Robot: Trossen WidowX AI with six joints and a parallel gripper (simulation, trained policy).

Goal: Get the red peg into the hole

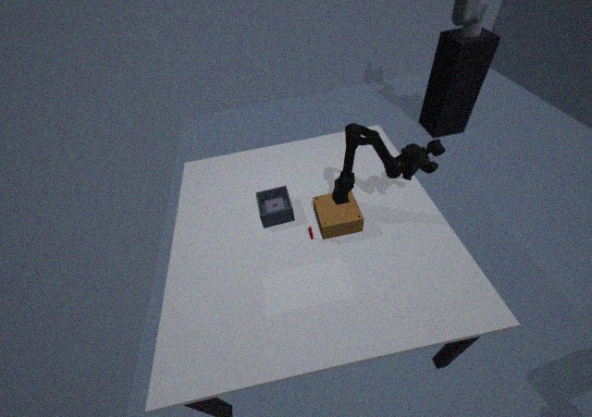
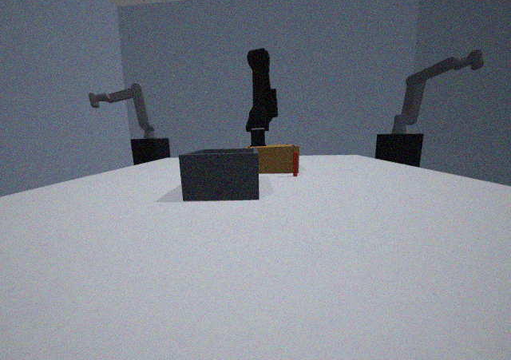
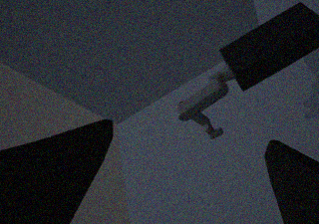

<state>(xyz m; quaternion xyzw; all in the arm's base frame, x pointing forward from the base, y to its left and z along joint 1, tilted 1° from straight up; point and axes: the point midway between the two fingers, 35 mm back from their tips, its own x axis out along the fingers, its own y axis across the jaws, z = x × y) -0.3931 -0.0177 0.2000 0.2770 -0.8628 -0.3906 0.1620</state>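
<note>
Now: gripper tip 600 mm short of the red peg, 250 mm above it and 170 mm to the right of it. The rest, counted from my gripper tip: dark grey box: 740 mm ahead, 260 mm below, 30 mm to the right.
</note>
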